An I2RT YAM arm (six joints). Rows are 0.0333 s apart.
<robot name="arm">
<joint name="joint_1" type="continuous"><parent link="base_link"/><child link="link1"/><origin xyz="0 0 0.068" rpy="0 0 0"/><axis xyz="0 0 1"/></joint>
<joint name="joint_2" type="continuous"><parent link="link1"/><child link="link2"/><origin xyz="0.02 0.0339 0.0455" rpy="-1.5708 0 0"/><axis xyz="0 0 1"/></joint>
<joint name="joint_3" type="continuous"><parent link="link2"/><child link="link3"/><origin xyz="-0.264 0 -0.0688" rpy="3.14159 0 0"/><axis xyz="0 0 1"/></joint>
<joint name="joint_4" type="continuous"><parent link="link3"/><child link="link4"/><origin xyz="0.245 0.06 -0.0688" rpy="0 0 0"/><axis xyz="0 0 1"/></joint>
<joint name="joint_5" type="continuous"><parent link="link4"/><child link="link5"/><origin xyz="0.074 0.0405 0.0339" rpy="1.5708 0 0"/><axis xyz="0 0 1"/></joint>
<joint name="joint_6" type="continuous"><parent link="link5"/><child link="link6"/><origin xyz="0.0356 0 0.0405" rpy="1.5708 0 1.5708"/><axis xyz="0 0 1"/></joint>
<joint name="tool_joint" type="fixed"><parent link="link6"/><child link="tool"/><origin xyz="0 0 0" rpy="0 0 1.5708"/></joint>
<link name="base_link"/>
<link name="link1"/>
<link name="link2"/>
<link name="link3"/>
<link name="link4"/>
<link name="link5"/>
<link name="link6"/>
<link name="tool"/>
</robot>
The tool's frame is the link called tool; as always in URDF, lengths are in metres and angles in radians. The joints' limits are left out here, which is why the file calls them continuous.
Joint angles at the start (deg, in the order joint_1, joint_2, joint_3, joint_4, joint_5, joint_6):
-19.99 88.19 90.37 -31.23 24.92 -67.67
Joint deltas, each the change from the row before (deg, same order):
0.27 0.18 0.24 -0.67 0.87 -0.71
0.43 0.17 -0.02 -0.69 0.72 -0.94
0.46 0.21 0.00 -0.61 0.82 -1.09
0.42 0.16 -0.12 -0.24 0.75 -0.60
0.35 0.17 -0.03 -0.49 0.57 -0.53
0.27 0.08 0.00 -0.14 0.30 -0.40
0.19 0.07 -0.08 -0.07 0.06 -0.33
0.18 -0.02 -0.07 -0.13 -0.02 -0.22
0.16 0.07 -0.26 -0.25 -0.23 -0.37
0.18 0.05 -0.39 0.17 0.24 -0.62
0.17 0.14 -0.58 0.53 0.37 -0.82
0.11 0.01 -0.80 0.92 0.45 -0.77
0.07 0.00 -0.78 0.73 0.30 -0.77
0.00 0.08 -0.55 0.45 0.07 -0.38
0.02 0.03 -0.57 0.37 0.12 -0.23
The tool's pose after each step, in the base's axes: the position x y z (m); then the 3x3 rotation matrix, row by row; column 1 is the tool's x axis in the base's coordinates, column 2 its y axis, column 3 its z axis. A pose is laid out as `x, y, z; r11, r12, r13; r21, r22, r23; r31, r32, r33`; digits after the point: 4 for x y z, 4 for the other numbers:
0.3215, -0.1317, 0.3944; -0.7849, -0.1900, 0.5897; -0.6078, 0.4205, -0.6736; -0.1200, -0.8872, -0.4456
0.3224, -0.1297, 0.3923; -0.7854, -0.2162, 0.5800; -0.6121, 0.4105, -0.6759; -0.0920, -0.8859, -0.4547
0.3235, -0.1276, 0.3903; -0.7849, -0.2435, 0.5698; -0.6166, 0.3977, -0.6794; -0.0612, -0.8846, -0.4623
0.3247, -0.1257, 0.3884; -0.7851, -0.2598, 0.5622; -0.6179, 0.3890, -0.6832; -0.0413, -0.8838, -0.4660
0.3255, -0.1241, 0.3866; -0.7845, -0.2777, 0.5545; -0.6197, 0.3828, -0.6851; -0.0220, -0.8811, -0.4724
0.3262, -0.1228, 0.3860; -0.7824, -0.2873, 0.5525; -0.6227, 0.3771, -0.6857; -0.0114, -0.8805, -0.4739
0.3269, -0.1218, 0.3850; -0.7792, -0.2960, 0.5524; -0.6267, 0.3733, -0.6840; -0.0037, -0.8792, -0.4764
0.3270, -0.1207, 0.3845; -0.7759, -0.3029, 0.5533; -0.6308, 0.3709, -0.6816; 0.0012, -0.8779, -0.4788
0.3276, -0.1197, 0.3822; -0.7700, -0.3180, 0.5532; -0.6380, 0.3693, -0.6757; 0.0106, -0.8732, -0.4873
0.3283, -0.1189, 0.3800; -0.7666, -0.3308, 0.5504; -0.6417, 0.3618, -0.6763; 0.0246, -0.8716, -0.4896
0.3296, -0.1185, 0.3767; -0.7632, -0.3445, 0.5467; -0.6449, 0.3512, -0.6788; 0.0419, -0.8706, -0.4902
0.3306, -0.1183, 0.3734; -0.7615, -0.3527, 0.5439; -0.6458, 0.3400, -0.6837; 0.0562, -0.8718, -0.4867
0.3312, -0.1182, 0.3700; -0.7585, -0.3633, 0.5409; -0.6478, 0.3302, -0.6866; 0.0709, -0.8712, -0.4858
0.3319, -0.1185, 0.3671; -0.7565, -0.3708, 0.5387; -0.6492, 0.3265, -0.6870; 0.0789, -0.8694, -0.4877
0.3323, -0.1185, 0.3642; -0.7556, -0.3771, 0.5357; -0.6495, 0.3244, -0.6877; 0.0856, -0.8675, -0.4900

